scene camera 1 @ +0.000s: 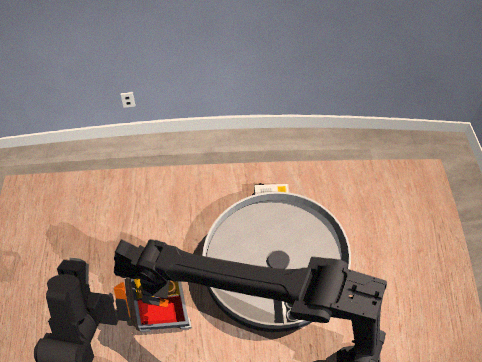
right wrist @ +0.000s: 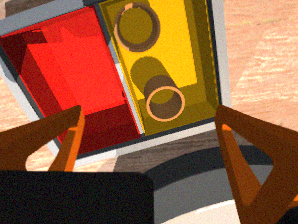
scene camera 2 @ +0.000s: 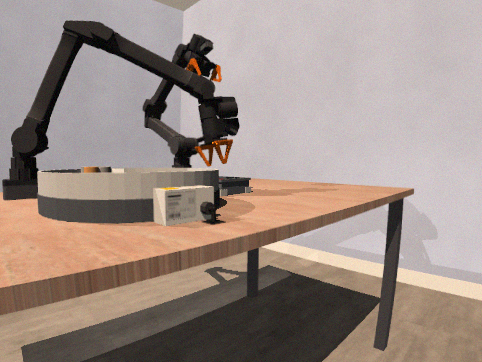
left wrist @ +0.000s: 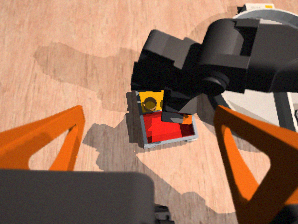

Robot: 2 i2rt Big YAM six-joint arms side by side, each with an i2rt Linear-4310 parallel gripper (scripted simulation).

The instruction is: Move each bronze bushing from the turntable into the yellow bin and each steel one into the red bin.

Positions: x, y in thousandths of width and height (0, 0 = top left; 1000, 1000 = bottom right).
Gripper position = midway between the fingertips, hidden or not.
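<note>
A red bin (scene camera 1: 310, 869) is visible; the right wrist view shows the bin (right wrist: 213, 279), as does the left wrist view, with the bin (left wrist: 525, 583). Also visible: a bronze bushing (right wrist: 562, 498) and a further bronze bushing (right wrist: 515, 172). The left gripper (scene camera 1: 211, 780) appears in the left wrist view too, as the left gripper (left wrist: 502, 502). The right gripper (scene camera 2: 449, 457) appears in the right wrist view, as the right gripper (right wrist: 502, 502), and in the left wrist view, as the right gripper (left wrist: 572, 435).
</note>
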